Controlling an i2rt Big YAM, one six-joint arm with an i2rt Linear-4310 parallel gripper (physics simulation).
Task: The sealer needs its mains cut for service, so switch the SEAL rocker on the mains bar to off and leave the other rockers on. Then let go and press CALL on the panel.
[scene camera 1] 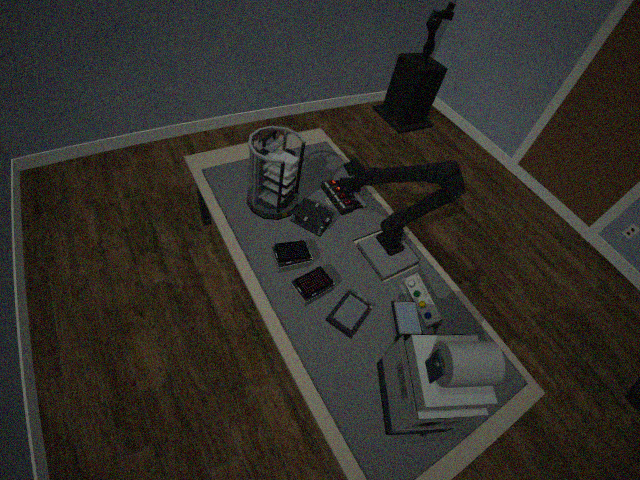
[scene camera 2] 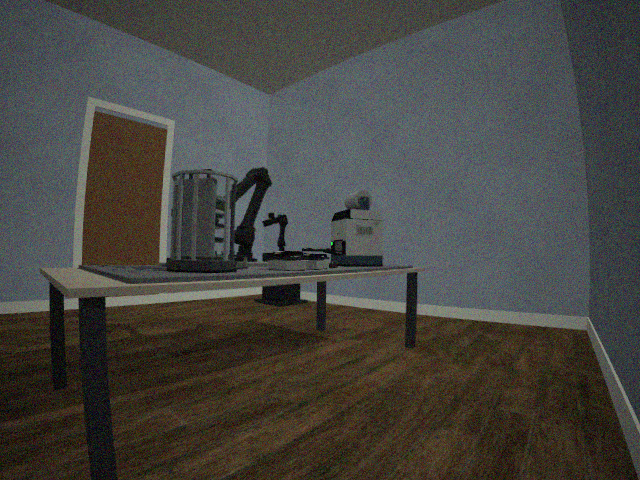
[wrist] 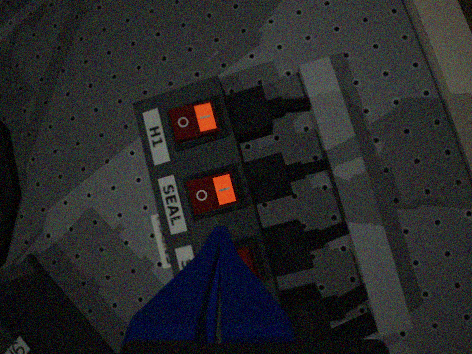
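Note:
The dark mains bar (scene camera 1: 353, 207) (wrist: 200, 161) lies under my gripper, with red rockers showing in the wrist view. The SEAL rocker (wrist: 211, 194) and the H1 rocker (wrist: 194, 121) look alike: the orange half marked I is lit and the O half is dark. A third rocker (wrist: 246, 256) is mostly hidden by the blue fingers, its label cut off. My gripper (wrist: 221, 234) is shut and empty; its tips appear just below the SEAL rocker, between it and the third one. The button panel (scene camera 1: 430, 313) has white, green, yellow and blue buttons; its lettering, including CALL, is unreadable.
Black plugs (wrist: 270, 176) and cables run from the bar towards a pale strip (wrist: 327, 117). A round cage (scene camera 1: 281, 180) (scene camera 2: 201, 265) stands near the bar, beside a dark plate (scene camera 1: 311, 217). A white machine (scene camera 1: 403, 382) (scene camera 2: 356, 240) stands past the panel.

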